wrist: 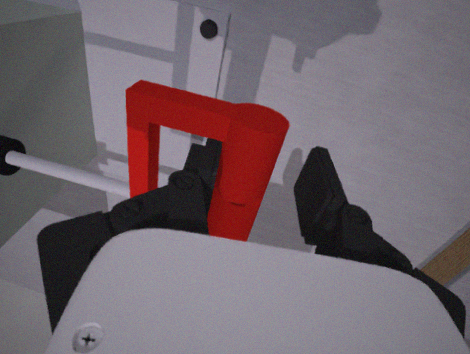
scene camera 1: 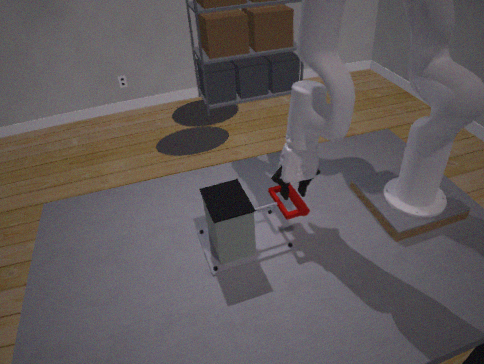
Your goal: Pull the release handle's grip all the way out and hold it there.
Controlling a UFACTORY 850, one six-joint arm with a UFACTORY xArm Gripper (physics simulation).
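Observation:
The red release handle (scene camera 1: 278, 202) (wrist: 175, 106) is a rectangular loop on a thin white rod (scene camera 1: 265, 206) (wrist: 70, 172). The rod comes out of a pale green box with a black top (scene camera 1: 232, 240) (wrist: 40, 75), and a length of it shows between box and loop. The thick round grip (scene camera 1: 300, 202) (wrist: 250, 170) is the loop's side farthest from the box. My gripper (scene camera 1: 294, 195) (wrist: 262, 158) is open around the grip. One finger is inside the loop, close against the grip; the other is outside, with a visible gap to it.
The box stands on a pale base plate (wrist: 200, 65) with dark round bolts at its corners, on the grey table (scene camera 1: 125, 280). The robot's base stands on a wood-edged board (scene camera 1: 372, 212) at the right. A shelf unit (scene camera 1: 197, 75) with boxes is behind the table.

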